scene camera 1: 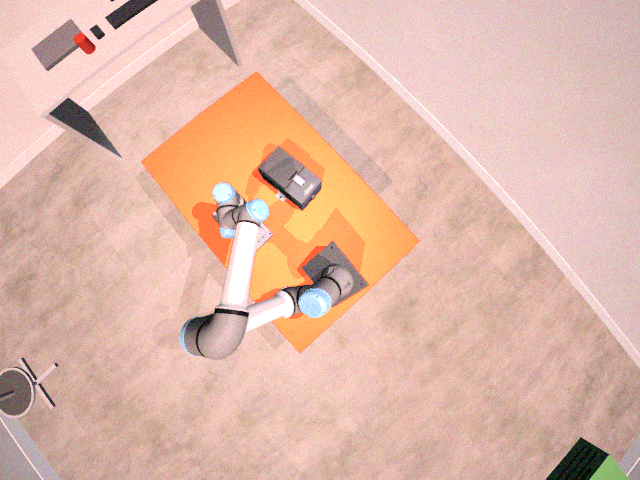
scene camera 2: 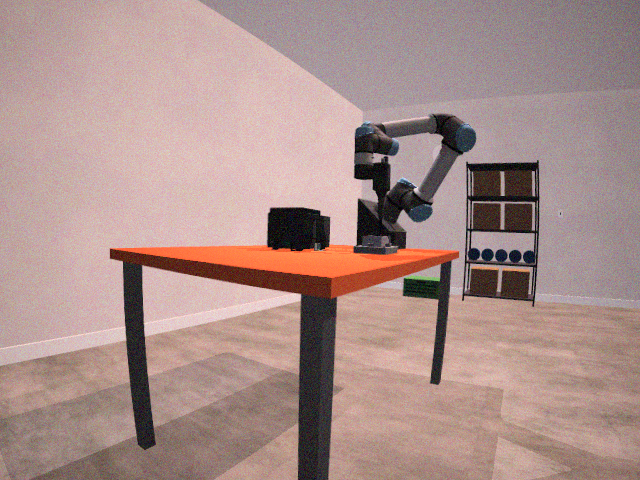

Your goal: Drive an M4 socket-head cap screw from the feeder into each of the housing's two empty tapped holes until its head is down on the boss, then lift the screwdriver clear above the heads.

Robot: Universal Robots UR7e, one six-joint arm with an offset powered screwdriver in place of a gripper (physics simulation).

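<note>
The light grey housing sits on the orange table; in the scene camera 1 view the wrist covers most of it. My screwdriver points straight down, with its tip at or just above the top of the housing's raised part. In the scene camera 1 view the screwdriver is hidden under the wrist. Whether a screw is on the bit, and how the tapped holes stand, is too small to tell. The dark box-shaped screw feeder stands apart from the housing, with a small light bracket at its side.
The orange table carries the arm's dark base plate. My elbow reaches out past the table edge. A shelf rack and a green crate stand farther back. A stool stands on the floor.
</note>
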